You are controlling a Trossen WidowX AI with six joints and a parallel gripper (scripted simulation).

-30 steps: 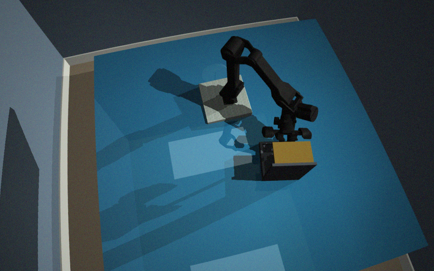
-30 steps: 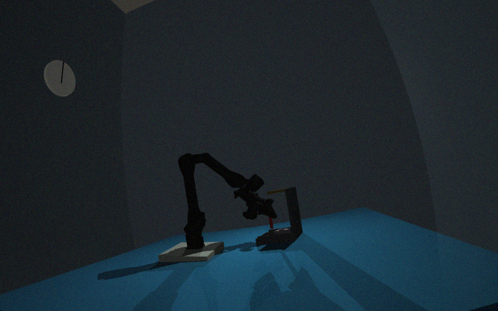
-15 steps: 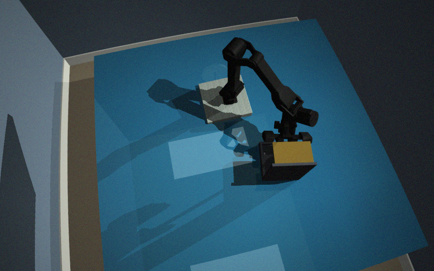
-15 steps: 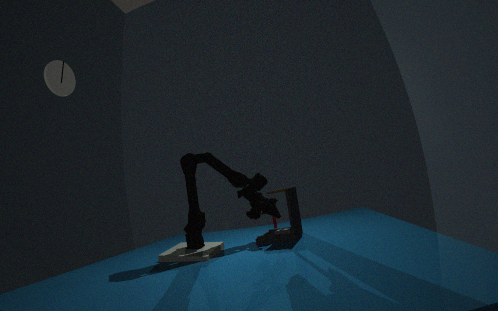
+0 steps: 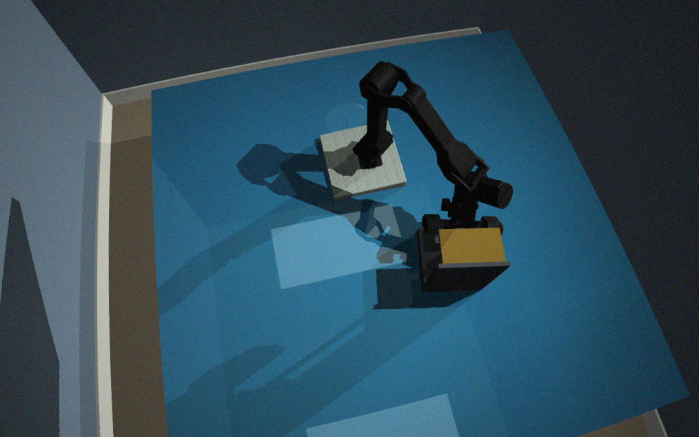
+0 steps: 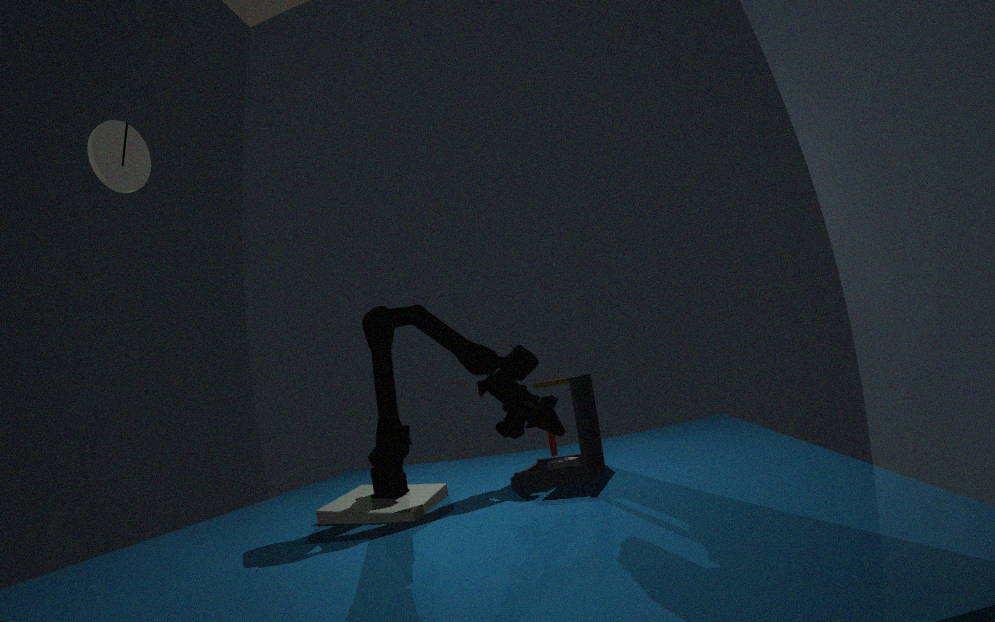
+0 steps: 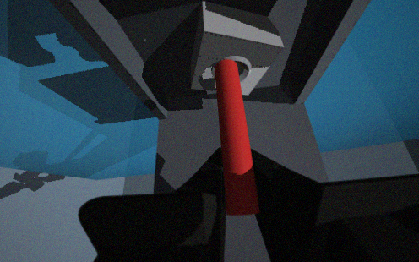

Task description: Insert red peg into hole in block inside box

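Right now my gripper tip is 60 mm short of the back wall, 10 mm to the left of it and 20 mm below it. Round my gripper tip: red peg 30 mm behind, 10 mm to the left, 10 mm below; then roof 10 mm ahead, 120 mm above.
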